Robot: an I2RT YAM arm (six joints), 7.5 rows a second.
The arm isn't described. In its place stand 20 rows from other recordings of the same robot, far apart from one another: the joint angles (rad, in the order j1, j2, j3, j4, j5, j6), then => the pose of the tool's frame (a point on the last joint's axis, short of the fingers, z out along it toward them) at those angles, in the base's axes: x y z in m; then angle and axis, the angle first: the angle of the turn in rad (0 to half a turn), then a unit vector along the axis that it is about.
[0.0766, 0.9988, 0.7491, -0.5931, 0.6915, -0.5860] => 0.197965 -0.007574 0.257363 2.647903 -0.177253 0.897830 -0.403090
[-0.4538, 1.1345, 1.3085, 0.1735, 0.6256, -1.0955] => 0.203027 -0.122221 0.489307 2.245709 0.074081 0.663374 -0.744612
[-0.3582, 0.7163, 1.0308, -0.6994, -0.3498, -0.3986] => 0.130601 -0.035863 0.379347 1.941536 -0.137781 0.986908 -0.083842
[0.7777, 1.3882, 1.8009, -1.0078, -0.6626, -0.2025] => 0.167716 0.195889 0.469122 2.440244 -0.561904 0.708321 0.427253
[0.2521, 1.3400, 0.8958, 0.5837, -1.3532, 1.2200] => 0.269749 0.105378 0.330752 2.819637 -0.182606 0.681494 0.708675
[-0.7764, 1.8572, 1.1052, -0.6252, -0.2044, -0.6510] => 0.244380 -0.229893 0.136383 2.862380 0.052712 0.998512 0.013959
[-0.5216, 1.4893, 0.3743, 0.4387, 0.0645, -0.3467] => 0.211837 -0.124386 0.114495 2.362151 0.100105 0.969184 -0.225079
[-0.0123, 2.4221, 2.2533, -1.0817, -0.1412, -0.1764] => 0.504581 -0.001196 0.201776 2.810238 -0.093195 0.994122 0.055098
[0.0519, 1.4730, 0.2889, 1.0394, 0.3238, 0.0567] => 0.249065 0.001596 0.156422 1.723122 0.141310 0.983350 -0.114256
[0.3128, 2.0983, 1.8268, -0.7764, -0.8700, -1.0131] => 0.423051 0.165420 0.249714 2.405418 -0.669885 0.668207 0.323656
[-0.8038, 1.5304, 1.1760, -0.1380, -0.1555, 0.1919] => 0.251118 -0.252590 0.296926 2.075404 0.433686 0.894898 -0.105228
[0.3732, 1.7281, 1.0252, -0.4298, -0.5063, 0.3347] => 0.302545 0.137002 0.166440 2.915916 -0.073069 0.949812 0.304167
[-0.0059, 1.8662, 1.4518, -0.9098, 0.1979, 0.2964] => 0.371815 -0.009193 0.216730 2.870189 0.162203 0.983507 -0.080028
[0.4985, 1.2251, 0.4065, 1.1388, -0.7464, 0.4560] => 0.196419 0.134444 0.255499 1.922271 -0.374616 0.657008 0.654220
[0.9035, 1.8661, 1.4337, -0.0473, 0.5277, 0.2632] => 0.284746 0.332450 0.269538 1.998606 -0.156067 0.981953 0.106826
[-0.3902, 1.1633, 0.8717, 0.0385, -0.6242, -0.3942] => 0.254741 -0.082274 0.317154 1.775414 -0.244302 0.969697 0.002141
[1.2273, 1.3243, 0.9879, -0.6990, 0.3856, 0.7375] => 0.100587 0.241467 0.253272 2.536818 -0.188891 0.974788 0.118783
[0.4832, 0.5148, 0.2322, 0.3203, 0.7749, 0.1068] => 0.136954 0.043731 0.236534 1.550331 0.210323 0.974250 -0.081250
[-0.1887, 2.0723, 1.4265, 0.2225, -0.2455, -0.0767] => 0.470785 -0.081098 0.200878 1.982678 -0.023544 0.999051 0.036636
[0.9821, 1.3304, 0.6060, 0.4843, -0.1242, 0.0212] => 0.155460 0.240783 0.226488 2.055490 -0.463560 0.792614 0.396075
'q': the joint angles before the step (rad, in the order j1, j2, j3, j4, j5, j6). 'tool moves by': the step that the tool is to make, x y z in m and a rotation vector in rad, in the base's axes. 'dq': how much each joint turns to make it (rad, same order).
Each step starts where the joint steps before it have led.
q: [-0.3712 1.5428 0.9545 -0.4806 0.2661 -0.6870]
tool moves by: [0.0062 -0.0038 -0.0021 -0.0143 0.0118 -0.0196]
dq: [-0.0015 0.0332 0.0248 0.0005 0.0241 0.0078]
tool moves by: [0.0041 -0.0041 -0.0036 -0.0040 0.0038 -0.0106]
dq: [-0.0067 0.0263 0.0118 0.0121 0.0063 0.0011]
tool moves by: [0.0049 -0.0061 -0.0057 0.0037 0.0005 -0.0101]
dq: [-0.0124 0.0348 0.0129 0.0202 -0.0039 -0.0005]
